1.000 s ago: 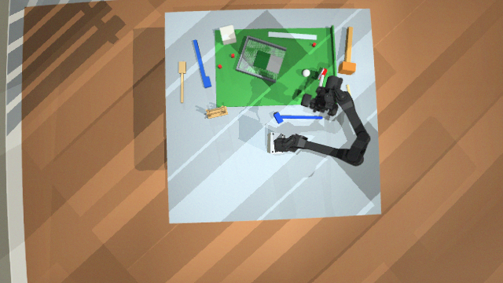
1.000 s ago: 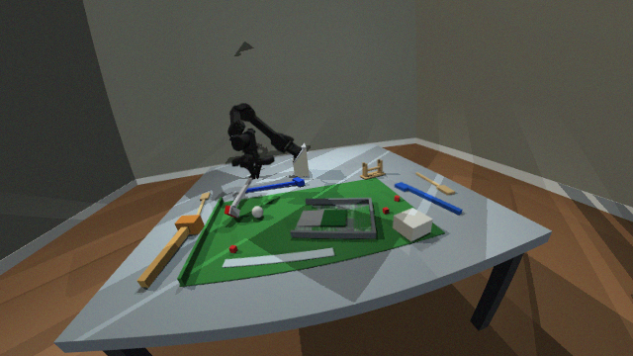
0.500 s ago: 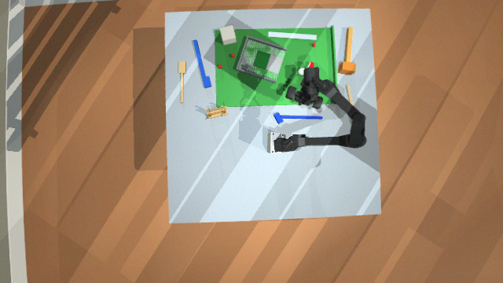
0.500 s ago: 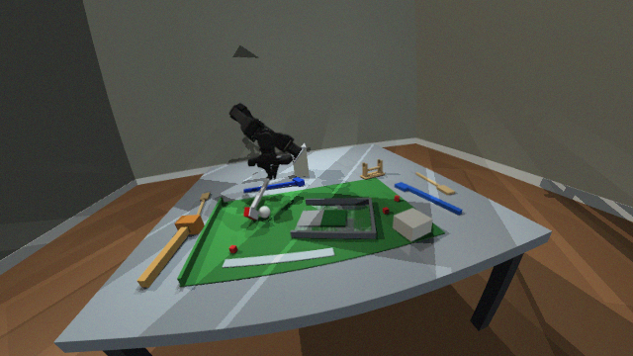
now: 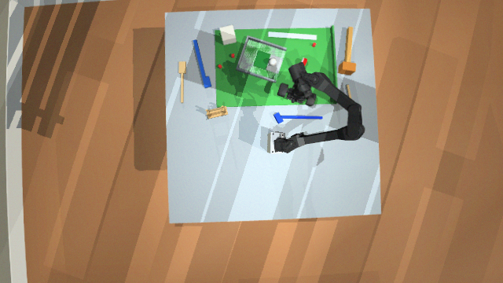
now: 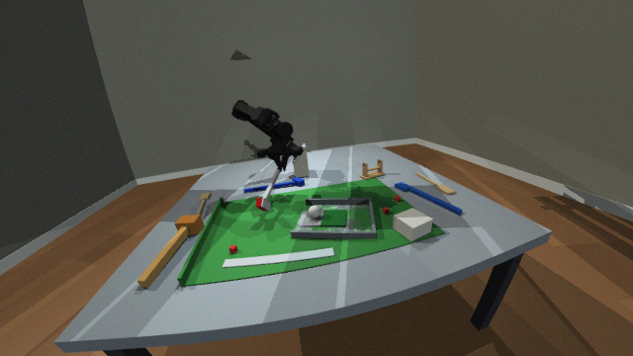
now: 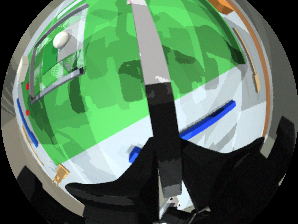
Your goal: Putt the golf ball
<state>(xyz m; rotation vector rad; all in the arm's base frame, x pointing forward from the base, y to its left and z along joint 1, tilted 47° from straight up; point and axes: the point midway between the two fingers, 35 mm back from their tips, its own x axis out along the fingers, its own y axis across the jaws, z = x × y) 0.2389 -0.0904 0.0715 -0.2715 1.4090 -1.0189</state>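
My gripper tip is now 90 mm past the blue putter, 40 mm to the left of it and 90 mm above it. Also, from my gripper tip: white golf ball 250 mm ahead, 70 mm to the left, 80 mm below; then low green wall 210 mm ahead, 310 mm to the right, 90 mm below; then green mat 240 mm ahead, 40 mm to the left, 100 mm below.
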